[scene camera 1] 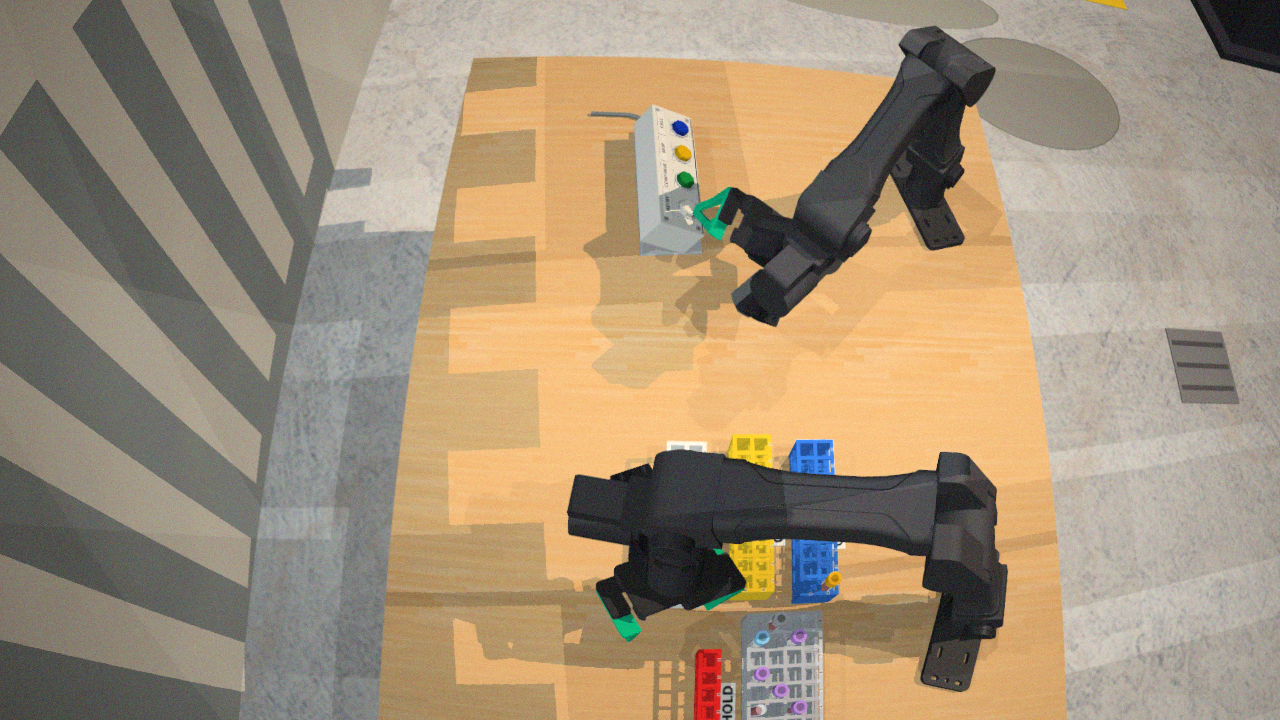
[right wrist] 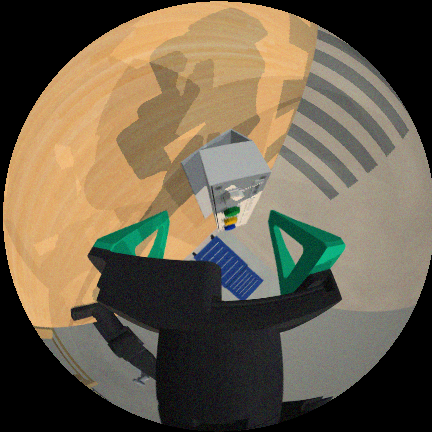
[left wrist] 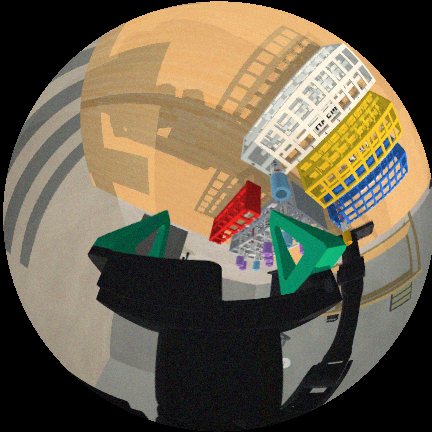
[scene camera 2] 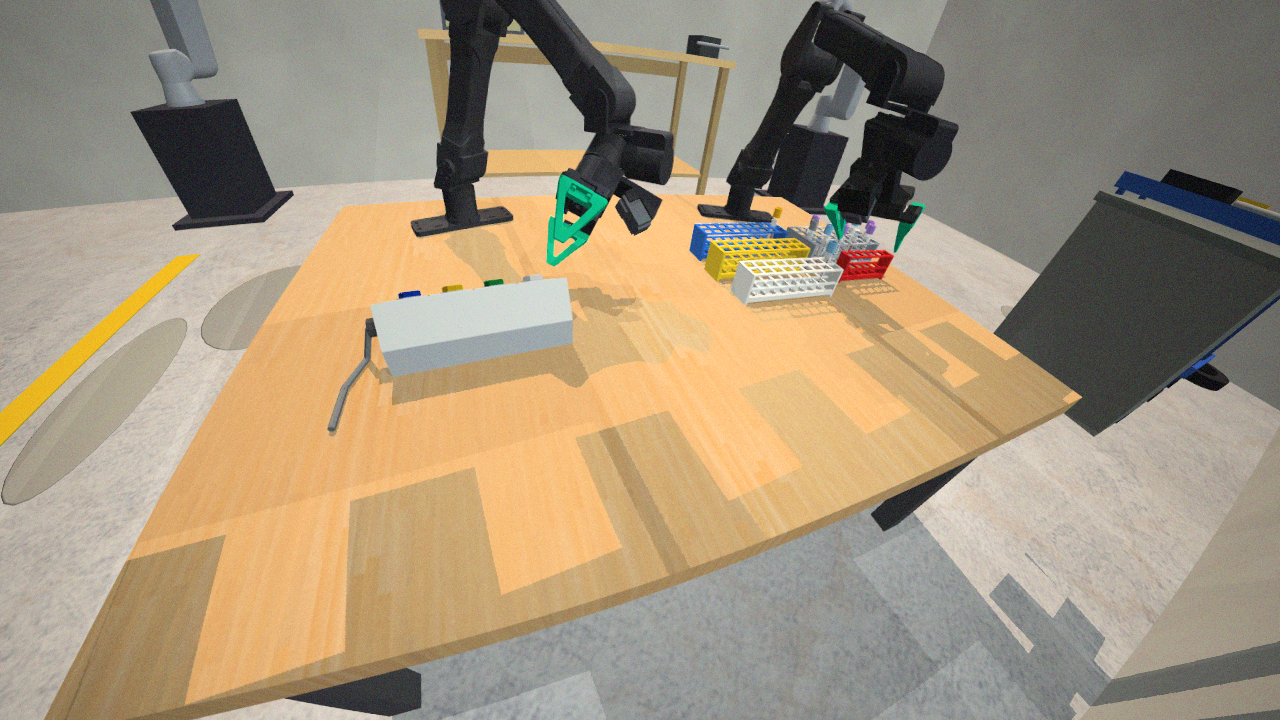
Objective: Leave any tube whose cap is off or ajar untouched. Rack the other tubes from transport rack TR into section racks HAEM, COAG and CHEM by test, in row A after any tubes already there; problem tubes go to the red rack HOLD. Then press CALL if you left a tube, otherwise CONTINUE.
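Frame: origin at the left arm's base, x ahead, y left, z up, level; millimetres.
Seen in the pictures: left gripper, fingertip midpoint: [scene camera 1: 666, 621] [left wrist: 219, 215] [scene camera 2: 867, 244]; right gripper, fingertip midpoint: [scene camera 1: 718, 224] [right wrist: 218, 215] [scene camera 2: 553, 253]; left arm's base at its link origin: [scene camera 1: 960, 616] [scene camera 2: 735, 215]; right arm's base at its link origin: [scene camera 1: 921, 196] [right wrist: 97, 306] [scene camera 2: 463, 222].
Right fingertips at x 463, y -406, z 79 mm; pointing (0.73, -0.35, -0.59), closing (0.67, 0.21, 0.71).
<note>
Pixels of each thing's top centre, then the offset from my right fingertips to it. "pt": a spot on its surface instead.
- button box at its top centre: [scene camera 2: 472, 282] [scene camera 1: 668, 158] [right wrist: 247, 213] dx +96, dy -84, dz +5 mm
- green CONTINUE button at its top centre: [scene camera 2: 492, 277] [scene camera 1: 685, 176] [right wrist: 236, 214] dx +67, dy -68, dz -4 mm
- blue CALL button at its top centre: [scene camera 2: 407, 288] [scene camera 1: 679, 124] [right wrist: 232, 229] dx +102, dy -162, dz -4 mm
- Clear-grey rack TR at a spot on its surface: [scene camera 1: 816, 626] pt dx -267, dy +471, dz -49 mm
- orange-capped tube at its top centre: [scene camera 1: 835, 578] [left wrist: 347, 243] [scene camera 2: 779, 208] dx -262, dy +422, dz +16 mm
- blue rack at a spot on its surface: [scene camera 2: 700, 241] pt dx -185, dy +252, dz -43 mm
- yellow rack at a spot on its surface: [scene camera 1: 751, 458] pt dx -127, dy +295, dz -22 mm
- cable at a spot on its surface: [scene camera 2: 353, 376] pt dx +184, dy -213, dz -72 mm
My left gripper [scene camera 1: 671, 617] [scene camera 2: 869, 240] [left wrist: 219, 215] is open and empty, above the racks. My right gripper [scene camera 1: 704, 213] [scene camera 2: 563, 241] [right wrist: 218, 215] is open and empty beside the grey end button of the button box [scene camera 1: 669, 234] [scene camera 2: 474, 326] [right wrist: 235, 160]; contact is unclear. The green CONTINUE button [scene camera 1: 684, 179] [right wrist: 231, 211] and blue CALL button [scene camera 1: 680, 128] [right wrist: 229, 227] show. Clear-grey rack TR [scene camera 1: 816, 626] [left wrist: 310, 205] holds several purple-capped tubes and a light-blue-capped tube [scene camera 1: 761, 637]. An orange-capped tube [scene camera 1: 834, 579] stands in the blue rack [scene camera 2: 700, 241]. A light-blue-capped tube [left wrist: 280, 186] stands at the white rack's near end.
White rack [scene camera 1: 686, 445] [scene camera 2: 742, 284] [left wrist: 255, 150], yellow rack [scene camera 1: 751, 458] [scene camera 2: 716, 259] and blue rack stand side by side, partly under my left arm in scene camera 1. Red rack HOLD [scene camera 1: 707, 685] [left wrist: 254, 197] is beside TR. A cable [scene camera 2: 353, 376] leaves the button box.
</note>
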